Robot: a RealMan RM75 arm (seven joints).
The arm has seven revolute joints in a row. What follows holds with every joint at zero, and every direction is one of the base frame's. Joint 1 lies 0.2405 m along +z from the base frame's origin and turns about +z. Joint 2 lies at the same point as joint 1 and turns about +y. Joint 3 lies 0.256 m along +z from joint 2 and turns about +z. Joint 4 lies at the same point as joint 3 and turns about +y. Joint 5 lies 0.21 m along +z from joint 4 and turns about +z. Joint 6 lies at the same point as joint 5 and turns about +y. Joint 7 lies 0.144 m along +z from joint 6 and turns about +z. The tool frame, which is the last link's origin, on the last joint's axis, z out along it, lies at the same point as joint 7; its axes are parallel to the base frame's.
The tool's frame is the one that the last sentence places.
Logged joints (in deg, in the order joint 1, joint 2, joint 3, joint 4, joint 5, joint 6, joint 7), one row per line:
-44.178 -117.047 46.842 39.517 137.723 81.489 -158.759
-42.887 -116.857 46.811 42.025 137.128 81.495 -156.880
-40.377 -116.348 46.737 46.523 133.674 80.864 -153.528
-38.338 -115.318 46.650 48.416 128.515 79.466 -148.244
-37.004 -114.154 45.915 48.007 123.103 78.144 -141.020
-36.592 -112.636 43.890 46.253 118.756 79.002 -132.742
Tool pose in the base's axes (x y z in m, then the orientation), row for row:
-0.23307 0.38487 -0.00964 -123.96 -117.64 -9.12
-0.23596 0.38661 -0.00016 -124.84 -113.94 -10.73
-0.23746 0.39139 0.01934 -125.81 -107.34 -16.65
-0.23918 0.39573 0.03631 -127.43 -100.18 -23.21
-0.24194 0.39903 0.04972 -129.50 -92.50 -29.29
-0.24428 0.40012 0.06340 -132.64 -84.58 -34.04
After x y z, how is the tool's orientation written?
As a rotation vector, in degrees.
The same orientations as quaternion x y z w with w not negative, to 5 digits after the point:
-0.72216 -0.68534 -0.05313 0.07725
-0.73396 -0.66987 -0.06308 0.09273
-0.75144 -0.64112 -0.09945 0.12001
-0.77040 -0.60565 -0.14032 0.14136
-0.79024 -0.56445 -0.17873 0.15802
-0.81273 -0.51825 -0.20858 0.16545

